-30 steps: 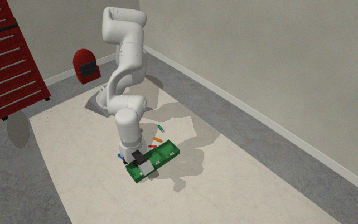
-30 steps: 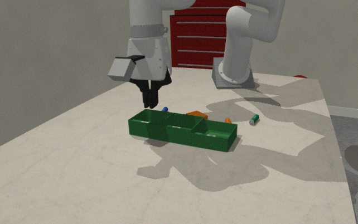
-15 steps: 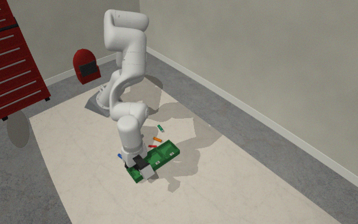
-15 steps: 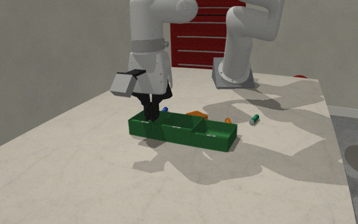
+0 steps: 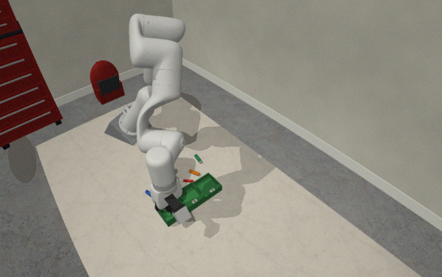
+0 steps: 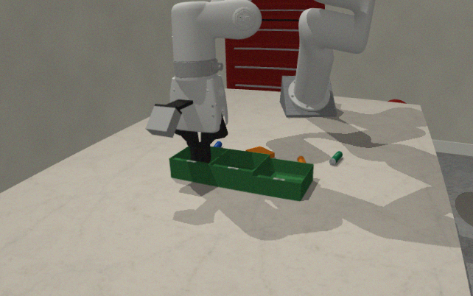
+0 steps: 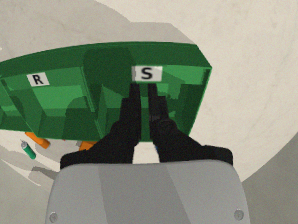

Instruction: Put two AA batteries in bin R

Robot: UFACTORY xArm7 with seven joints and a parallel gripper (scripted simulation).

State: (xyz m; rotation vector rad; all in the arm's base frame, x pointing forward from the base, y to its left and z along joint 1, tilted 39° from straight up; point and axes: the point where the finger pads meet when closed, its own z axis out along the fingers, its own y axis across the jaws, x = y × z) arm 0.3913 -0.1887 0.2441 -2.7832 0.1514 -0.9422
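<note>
My hand is 80 mm to the right of the green three-part bin tray, 20 mm above it and 10 mm short of it. Round my hand: red battery: 140 mm to the left, 60 mm behind, 30 mm below; then orange block: 110 mm behind, 90 mm to the left, 30 mm below; then blue battery: 110 mm behind, 30 mm below, 10 mm to the right.
</note>
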